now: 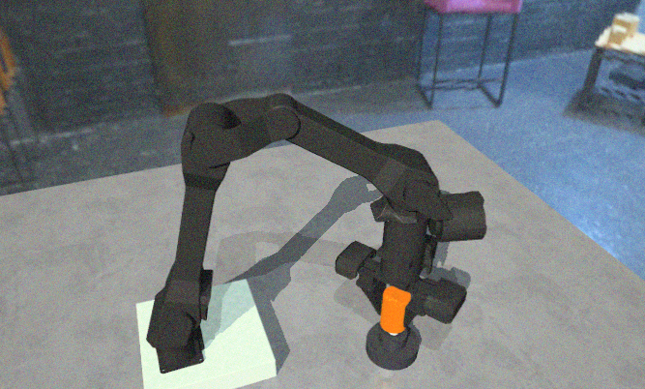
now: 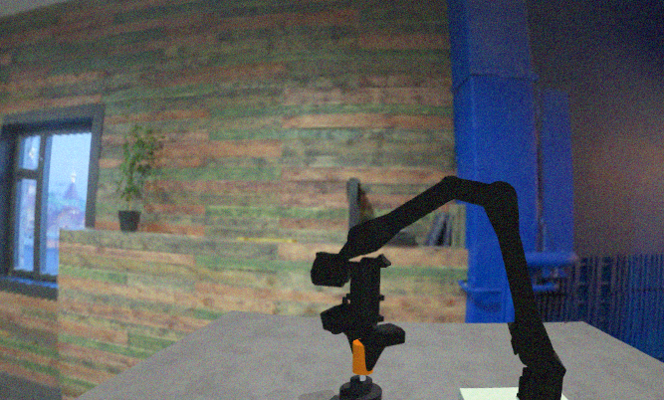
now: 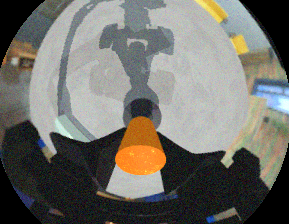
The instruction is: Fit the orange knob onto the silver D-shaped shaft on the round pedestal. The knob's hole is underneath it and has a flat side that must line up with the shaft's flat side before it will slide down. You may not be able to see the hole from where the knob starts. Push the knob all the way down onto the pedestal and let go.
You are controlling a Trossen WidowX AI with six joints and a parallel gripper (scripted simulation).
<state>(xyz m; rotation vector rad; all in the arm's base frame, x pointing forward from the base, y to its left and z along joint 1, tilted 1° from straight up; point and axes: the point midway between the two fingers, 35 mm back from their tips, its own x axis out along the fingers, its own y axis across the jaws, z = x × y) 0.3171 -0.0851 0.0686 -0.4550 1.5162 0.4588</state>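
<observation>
Right now my gripper tip is 30 mm below the orange knob. Also, from my gripper tip: round black pedestal 40 mm below.
</observation>
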